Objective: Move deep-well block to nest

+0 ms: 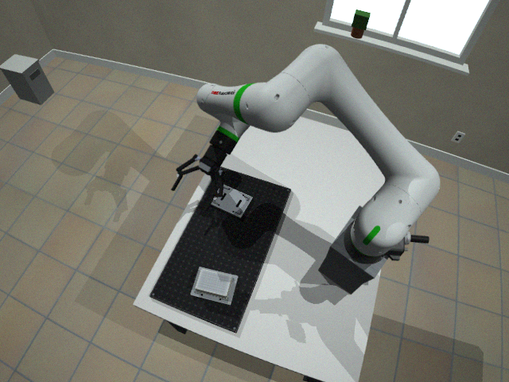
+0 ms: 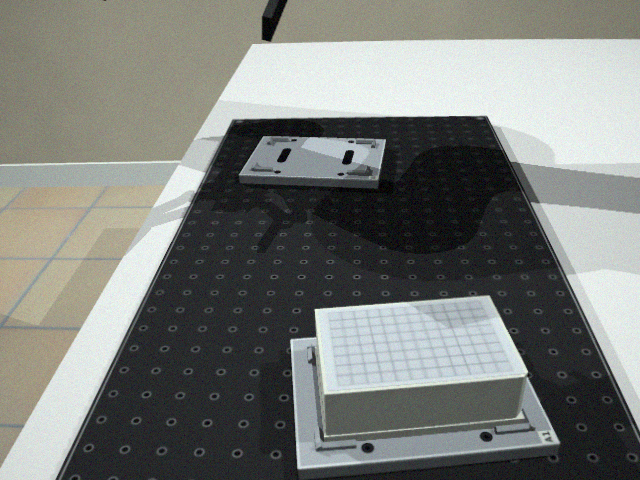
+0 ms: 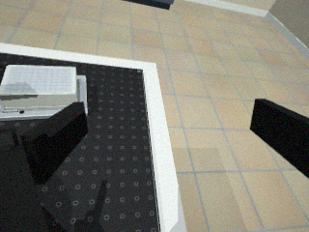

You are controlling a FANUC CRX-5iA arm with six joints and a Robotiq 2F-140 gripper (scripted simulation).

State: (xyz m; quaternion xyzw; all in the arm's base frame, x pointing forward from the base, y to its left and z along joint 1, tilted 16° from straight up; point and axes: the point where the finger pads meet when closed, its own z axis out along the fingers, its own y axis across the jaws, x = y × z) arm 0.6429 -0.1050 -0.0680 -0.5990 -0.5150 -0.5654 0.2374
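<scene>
My gripper is now 25 cm to the right of the 96-well deep-well block, 20 cm above it and 14 cm past it. Round my hand: A1 mark: 30 cm to the left, 22 cm below, 21 cm behind.
</scene>
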